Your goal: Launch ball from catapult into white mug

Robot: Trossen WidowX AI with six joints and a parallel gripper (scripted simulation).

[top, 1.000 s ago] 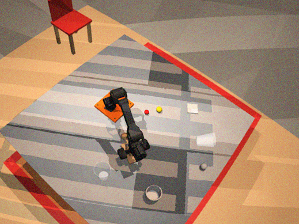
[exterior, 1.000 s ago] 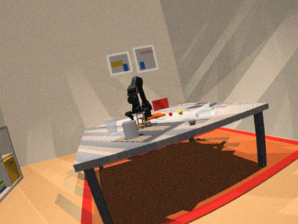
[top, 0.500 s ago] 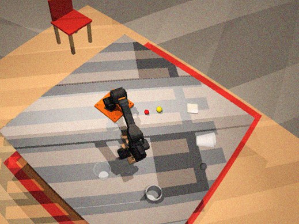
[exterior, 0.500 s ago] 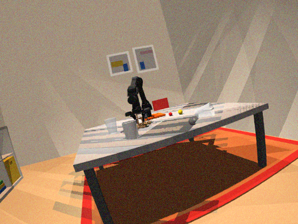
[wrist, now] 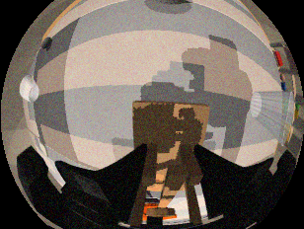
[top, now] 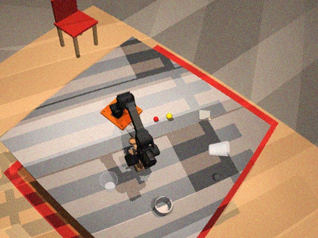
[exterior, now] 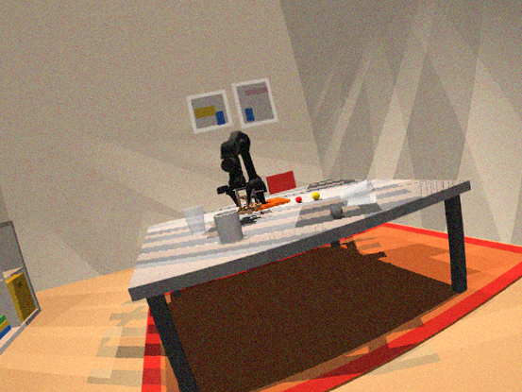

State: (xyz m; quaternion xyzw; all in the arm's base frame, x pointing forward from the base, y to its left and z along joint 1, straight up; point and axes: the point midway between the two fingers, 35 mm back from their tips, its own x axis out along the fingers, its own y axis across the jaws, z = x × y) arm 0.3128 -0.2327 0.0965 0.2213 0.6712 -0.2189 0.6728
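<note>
Right now the red ball is 80 mm behind my gripper tip, 330 mm to the left of it and 60 mm below it. Round my gripper tip: yellow ball: 10 mm behind, 390 mm to the left, 60 mm below; then wooden catapult: 50 mm behind, 60 mm to the left, 20 mm above; then white mug: 220 mm ahead, 170 mm to the right, 50 mm below.
</note>
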